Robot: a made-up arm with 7 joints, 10 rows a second.
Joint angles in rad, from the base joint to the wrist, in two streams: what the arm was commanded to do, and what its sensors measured. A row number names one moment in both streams.
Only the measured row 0 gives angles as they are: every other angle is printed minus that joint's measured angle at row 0.
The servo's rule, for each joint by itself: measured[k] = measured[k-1] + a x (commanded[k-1-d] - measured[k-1]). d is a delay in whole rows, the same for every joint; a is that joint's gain. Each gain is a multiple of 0.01, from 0.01 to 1. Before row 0 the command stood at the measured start. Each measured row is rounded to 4 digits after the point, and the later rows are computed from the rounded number. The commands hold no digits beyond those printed.
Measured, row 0: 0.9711 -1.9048 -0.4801 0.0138 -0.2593 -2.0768 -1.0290
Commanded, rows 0 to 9: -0.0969 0.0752 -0.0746 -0.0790 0.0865 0.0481 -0.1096; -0.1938 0.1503 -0.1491 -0.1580 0.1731 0.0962 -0.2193; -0.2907 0.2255 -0.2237 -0.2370 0.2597 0.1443 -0.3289; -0.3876 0.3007 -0.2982 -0.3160 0.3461 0.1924 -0.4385; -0.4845 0.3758 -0.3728 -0.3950 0.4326 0.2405 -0.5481; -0.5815 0.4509 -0.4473 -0.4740 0.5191 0.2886 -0.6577; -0.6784 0.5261 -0.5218 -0.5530 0.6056 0.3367 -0.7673; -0.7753 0.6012 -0.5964 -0.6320 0.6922 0.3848 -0.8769; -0.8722 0.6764 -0.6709 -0.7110 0.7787 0.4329 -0.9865; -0.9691 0.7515 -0.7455 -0.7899 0.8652 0.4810 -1.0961
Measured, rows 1 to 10: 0.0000 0.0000 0.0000 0.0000 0.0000 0.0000 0.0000; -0.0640 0.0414 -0.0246 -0.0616 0.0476 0.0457 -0.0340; -0.1497 0.1013 -0.0657 -0.1368 0.1166 0.0937 -0.0914; -0.2428 0.1696 -0.1178 -0.2150 0.1953 0.1418 -0.1650; -0.3384 0.2417 -0.1773 -0.2938 0.2782 0.1899 -0.2498; -0.4348 0.3155 -0.2418 -0.3727 0.3631 0.2380 -0.3423; -0.5316 0.3900 -0.3096 -0.4517 0.4489 0.2861 -0.4401; -0.6285 0.4649 -0.3796 -0.5307 0.5351 0.3342 -0.5415; -0.7254 0.5399 -0.4511 -0.6097 0.6215 0.3823 -0.6455; -0.8223 0.6150 -0.5236 -0.6887 0.7080 0.4304 -0.7512
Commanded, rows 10 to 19: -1.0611 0.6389 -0.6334 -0.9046 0.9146 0.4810 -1.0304; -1.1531 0.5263 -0.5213 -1.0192 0.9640 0.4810 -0.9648; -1.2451 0.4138 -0.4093 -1.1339 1.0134 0.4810 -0.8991; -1.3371 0.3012 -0.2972 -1.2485 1.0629 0.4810 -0.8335; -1.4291 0.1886 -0.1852 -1.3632 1.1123 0.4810 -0.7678; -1.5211 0.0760 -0.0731 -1.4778 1.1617 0.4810 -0.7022; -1.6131 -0.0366 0.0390 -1.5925 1.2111 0.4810 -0.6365; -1.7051 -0.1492 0.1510 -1.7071 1.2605 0.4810 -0.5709; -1.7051 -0.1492 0.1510 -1.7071 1.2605 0.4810 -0.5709; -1.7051 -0.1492 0.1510 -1.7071 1.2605 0.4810 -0.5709
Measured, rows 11 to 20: -0.9192 0.6901 -0.5968 -0.7676 0.7945 0.4785 -0.8581; -1.0129 0.6619 -0.6089 -0.8745 0.8606 0.4809 -0.9115; -1.1054 0.5873 -0.5800 -0.9874 0.9175 0.4810 -0.9280; -1.1976 0.4919 -0.5237 -1.1017 0.9702 0.4810 -0.9190; -1.2897 0.3870 -0.4490 -1.2162 1.0212 0.4810 -0.8925; -1.3817 0.2779 -0.3619 -1.3309 1.0713 0.4810 -0.8538; -1.4737 0.1669 -0.2666 -1.4455 1.1210 0.4810 -0.8068; -1.5657 0.0550 -0.1658 -1.5602 1.1706 0.4810 -0.7540; -1.6577 -0.0573 -0.0613 -1.6748 1.2200 0.4810 -0.6972; -1.6890 -0.1078 0.0088 -1.7000 1.2423 0.4810 -0.6580
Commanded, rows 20 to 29: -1.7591 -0.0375 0.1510 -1.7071 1.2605 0.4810 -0.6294; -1.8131 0.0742 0.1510 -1.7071 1.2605 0.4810 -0.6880; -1.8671 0.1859 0.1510 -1.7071 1.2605 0.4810 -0.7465; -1.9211 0.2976 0.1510 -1.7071 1.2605 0.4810 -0.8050; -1.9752 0.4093 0.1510 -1.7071 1.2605 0.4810 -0.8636; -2.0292 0.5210 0.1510 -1.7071 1.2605 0.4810 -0.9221; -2.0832 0.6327 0.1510 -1.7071 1.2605 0.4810 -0.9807; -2.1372 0.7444 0.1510 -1.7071 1.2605 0.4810 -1.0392; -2.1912 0.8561 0.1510 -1.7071 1.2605 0.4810 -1.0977; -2.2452 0.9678 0.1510 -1.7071 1.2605 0.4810 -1.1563
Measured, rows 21 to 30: -1.6996 -0.1306 0.0557 -1.7055 1.2523 0.4810 -0.6310; -1.7389 -0.0794 0.0871 -1.7067 1.2568 0.4810 -0.6305; -1.7879 0.0051 0.1082 -1.7070 1.2588 0.4810 -0.6483; -1.8402 0.1045 0.1223 -1.7071 1.2597 0.4810 -0.6787; -1.8936 0.2107 0.1318 -1.7071 1.2601 0.4810 -0.7179; -1.9475 0.3199 0.1381 -1.7071 1.2603 0.4810 -0.7631; -2.0014 0.4305 0.1424 -1.7071 1.2604 0.4810 -0.8124; -2.0554 0.5417 0.1452 -1.7071 1.2605 0.4810 -0.8646; -2.1094 0.6532 0.1471 -1.7071 1.2605 0.4810 -0.9187; -2.1634 0.7648 0.1484 -1.7071 1.2605 0.4810 -0.9742
